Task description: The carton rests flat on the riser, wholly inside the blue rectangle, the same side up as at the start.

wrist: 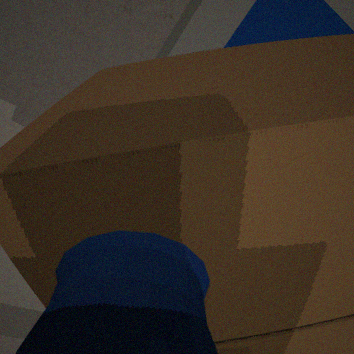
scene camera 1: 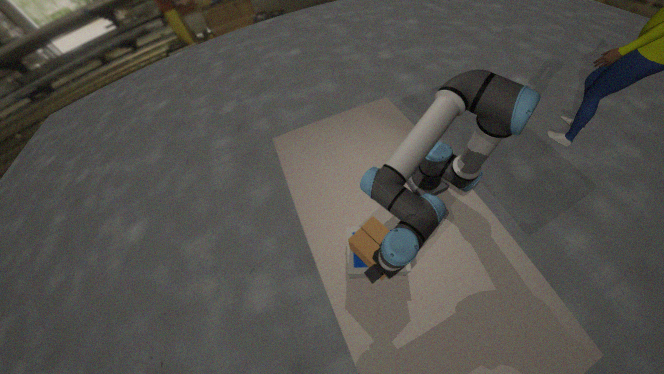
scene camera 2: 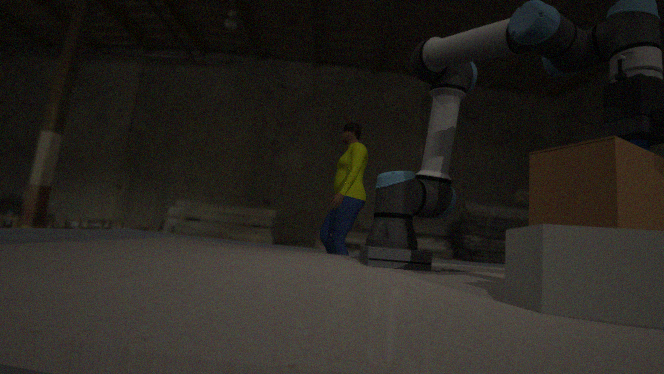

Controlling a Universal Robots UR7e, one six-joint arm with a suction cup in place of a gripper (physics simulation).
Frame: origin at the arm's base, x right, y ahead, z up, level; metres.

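Seen in the pictures: hand at its tool point: [wrist: 143, 246]; arm's base at its link origin: [scene camera 1: 425, 178] [scene camera 2: 391, 247].
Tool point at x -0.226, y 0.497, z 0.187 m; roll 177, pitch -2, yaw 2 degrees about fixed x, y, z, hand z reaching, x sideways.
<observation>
Pixels of each thing's top centre, then the offset from my tool point to it. Level surfaces: height alone.
- brown carton at its top centre: [scene camera 2: 596, 155] [scene camera 1: 378, 244] dx +0.069, dy -0.022, dz +0.015 m
- light grey riser at its top centre: [scene camera 2: 584, 231] [scene camera 1: 377, 248] dx +0.082, dy -0.038, dz -0.117 m
- blue rectangle at its top centre: [wrist: 268, 160] [scene camera 1: 377, 248] dx +0.082, dy -0.038, dz -0.117 m
- pale mat at its surface level: dz -0.237 m
The brown carton [scene camera 1: 367, 241] [scene camera 2: 575, 187] [wrist: 290, 190] stands on the light grey riser [scene camera 1: 357, 273] [scene camera 2: 600, 272] and looks level in the second scene view. It is turned at an angle to the riser's edges. Parts of the blue rectangle [scene camera 1: 358, 261] [wrist: 290, 21] show beside the carton; the rest is hidden under it and the arm, so I cannot tell if the carton is wholly inside. My suction cup [scene camera 2: 640, 141] [wrist: 132, 255] is on the carton's top face, off to one side of the top seam, and holds it. The wrist hides the cup in the first scene view.
The riser stands on a pale mat [scene camera 1: 330, 165]. The arm's base [scene camera 2: 400, 257] stands behind the riser in the second scene view. A person in a yellow top and blue trousers [scene camera 1: 607, 82] [scene camera 2: 342, 225] stands beyond the arm.
</observation>
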